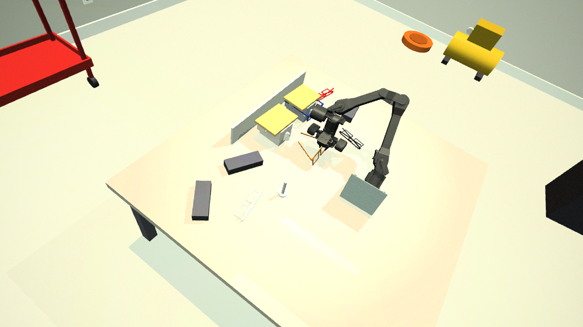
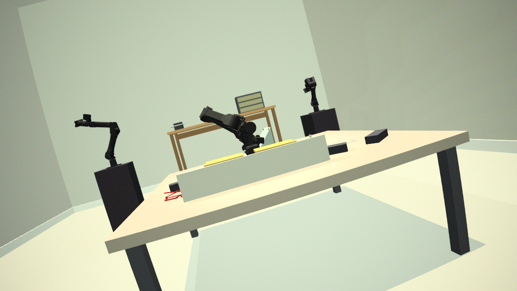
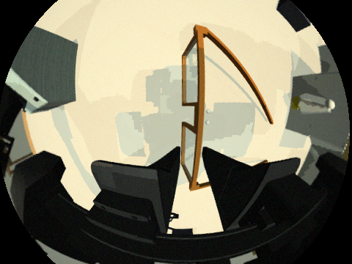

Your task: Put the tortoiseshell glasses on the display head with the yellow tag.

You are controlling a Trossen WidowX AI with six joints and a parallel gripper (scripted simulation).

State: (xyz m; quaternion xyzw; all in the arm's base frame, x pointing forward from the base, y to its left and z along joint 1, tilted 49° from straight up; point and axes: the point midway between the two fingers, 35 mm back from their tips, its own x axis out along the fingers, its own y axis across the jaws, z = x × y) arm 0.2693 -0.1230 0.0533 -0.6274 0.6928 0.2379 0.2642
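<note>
Now: gripper tip 320 mm to the right of the small white post, 40 mm short of it and 10 mm below it. From my gripper tip the other things lie so: white backboard 340 mm ahead, 70 mm to the right, 40 mm above.
</note>
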